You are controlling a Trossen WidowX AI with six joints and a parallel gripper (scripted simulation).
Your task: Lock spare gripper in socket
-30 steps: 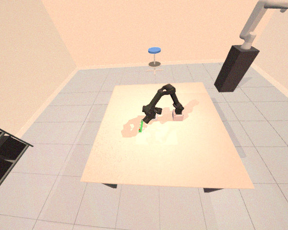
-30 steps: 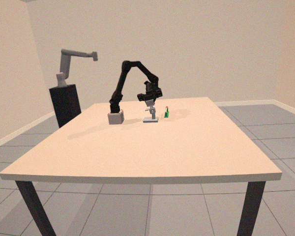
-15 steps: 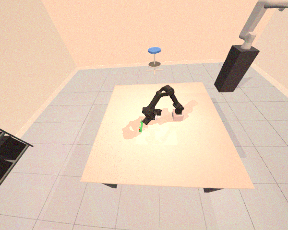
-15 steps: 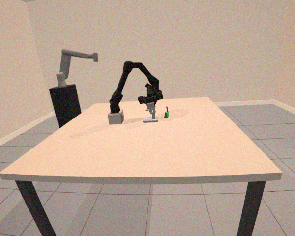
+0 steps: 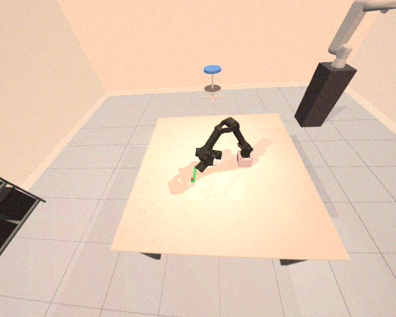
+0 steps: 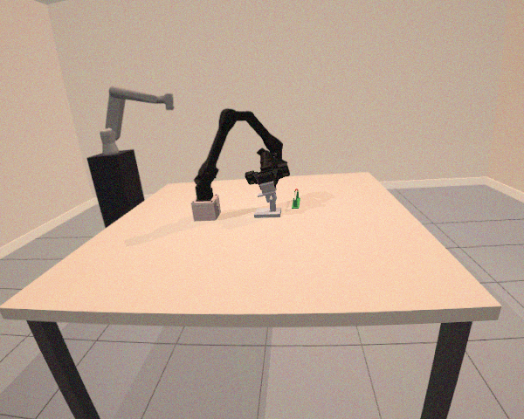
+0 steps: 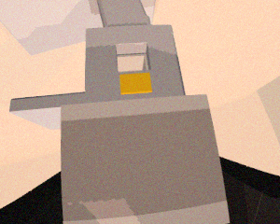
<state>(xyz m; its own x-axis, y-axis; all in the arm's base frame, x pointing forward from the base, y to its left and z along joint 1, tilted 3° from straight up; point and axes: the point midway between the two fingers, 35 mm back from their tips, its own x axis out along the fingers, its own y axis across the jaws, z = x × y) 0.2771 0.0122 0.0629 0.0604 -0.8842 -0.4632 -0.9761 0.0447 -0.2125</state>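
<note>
Now: the spare gripper 2 cm to the left of my gripper tip. The rest, counted from my gripper tip: mount (2 cm to the left, 7 cm below); green cradle (11 cm ahead, 14 cm to the left, 10 cm below).
</note>
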